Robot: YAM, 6 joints.
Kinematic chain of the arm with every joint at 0, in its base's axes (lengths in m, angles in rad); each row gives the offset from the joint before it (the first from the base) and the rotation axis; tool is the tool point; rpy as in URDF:
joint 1: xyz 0 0 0.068 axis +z
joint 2: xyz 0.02 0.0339 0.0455 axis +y
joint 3: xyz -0.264 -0.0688 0 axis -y
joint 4: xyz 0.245 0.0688 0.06 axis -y
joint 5: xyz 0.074 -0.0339 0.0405 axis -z
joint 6: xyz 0.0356 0 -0.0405 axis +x
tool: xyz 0 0 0 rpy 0 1.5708 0
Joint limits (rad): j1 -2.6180..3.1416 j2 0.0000..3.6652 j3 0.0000..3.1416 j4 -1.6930..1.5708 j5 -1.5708..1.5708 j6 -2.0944..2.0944
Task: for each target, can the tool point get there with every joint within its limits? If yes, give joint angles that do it. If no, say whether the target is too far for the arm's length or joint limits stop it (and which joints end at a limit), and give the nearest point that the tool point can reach.
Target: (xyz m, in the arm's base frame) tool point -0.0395 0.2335 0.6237
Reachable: yes | joints -1.5459 0.8605 2.6310 -0.4979 1.2398 1.7669
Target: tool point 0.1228 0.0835 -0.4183
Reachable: no: joint limits stop it (at a limit: joint 2) | nearest point 0.1329 0.0904 -0.3695 | short by 0.050 m
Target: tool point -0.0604 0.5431 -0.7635
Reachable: no: too far | nearest point -0.0423 0.3806 -0.3545 | short by 0.440 m
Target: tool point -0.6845 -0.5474 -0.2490
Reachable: no: too far | nearest point -0.4657 -0.3724 -0.1304 | short by 0.304 m
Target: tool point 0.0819 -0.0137 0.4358
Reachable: yes | joints 0.1155 0.5396 0.7165 0.8117 0.7045 -1.6575
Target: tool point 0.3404 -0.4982 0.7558
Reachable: no: too far | nearest point 0.2487 -0.3639 0.5768 | short by 0.242 m
